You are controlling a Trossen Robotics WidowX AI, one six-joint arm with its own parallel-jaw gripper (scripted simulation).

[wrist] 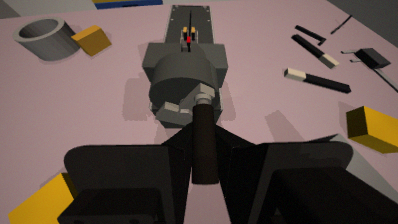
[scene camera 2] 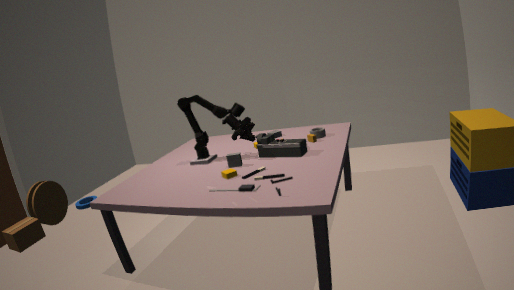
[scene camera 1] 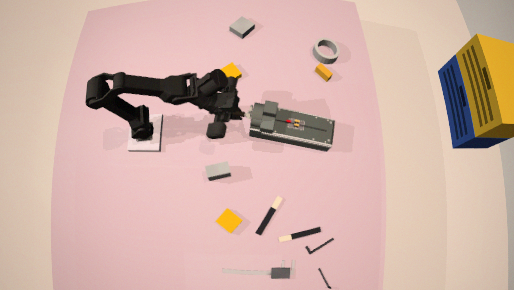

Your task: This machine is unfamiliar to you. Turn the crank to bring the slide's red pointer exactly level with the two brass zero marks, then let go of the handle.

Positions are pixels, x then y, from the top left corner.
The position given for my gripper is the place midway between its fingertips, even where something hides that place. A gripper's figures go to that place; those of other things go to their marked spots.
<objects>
My gripper (wrist: 201,127) is 11 cm from the lens. A dark crank handle (wrist: 204,154): 7 cm from the lens.
</objects>
